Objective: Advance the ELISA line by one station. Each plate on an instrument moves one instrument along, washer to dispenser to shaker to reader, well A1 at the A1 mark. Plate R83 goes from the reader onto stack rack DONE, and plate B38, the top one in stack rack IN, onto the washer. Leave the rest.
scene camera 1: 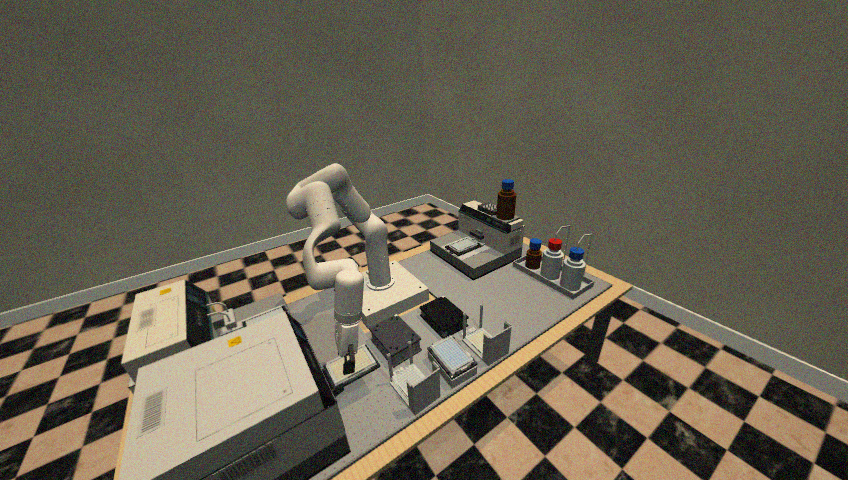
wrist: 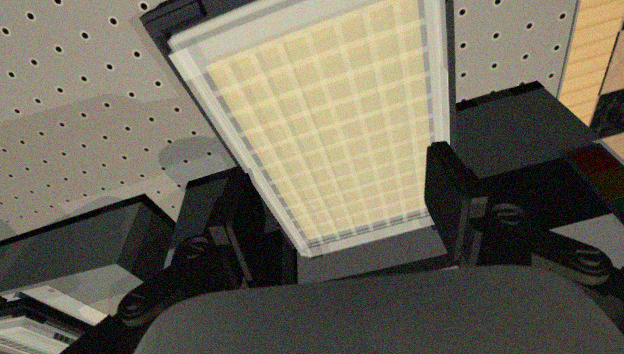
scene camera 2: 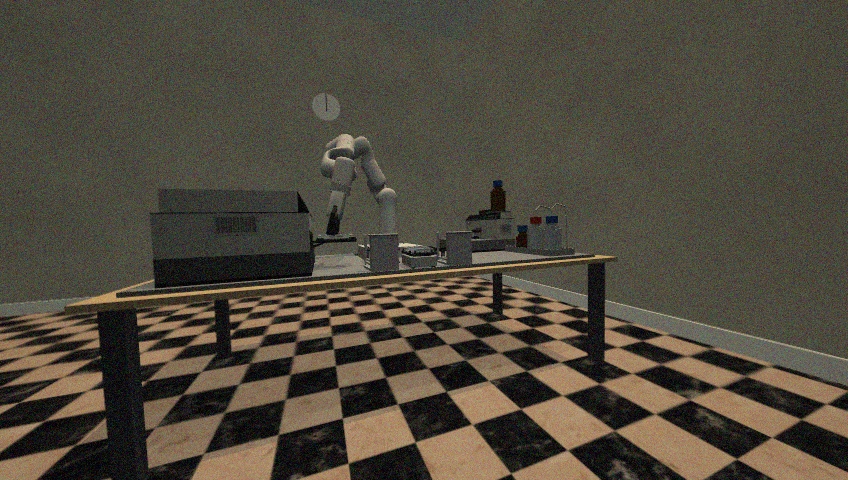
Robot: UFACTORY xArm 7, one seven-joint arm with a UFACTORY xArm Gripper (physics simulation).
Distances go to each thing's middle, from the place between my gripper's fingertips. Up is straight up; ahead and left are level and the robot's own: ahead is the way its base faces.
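Scene:
The blue-tinted plate (scene camera 1: pixel 454 357) is 60 mm below my hand, 170 mm ahead of it and 280 mm to the left of it. Then there is the pale yellow well plate (scene camera 1: pixel 364 361), which is 10 mm ahead of my hand, 10 mm to the left of it and 10 mm below it. Going by their middles, the pale yellow well plate is the nearest to my hand of the things named here.

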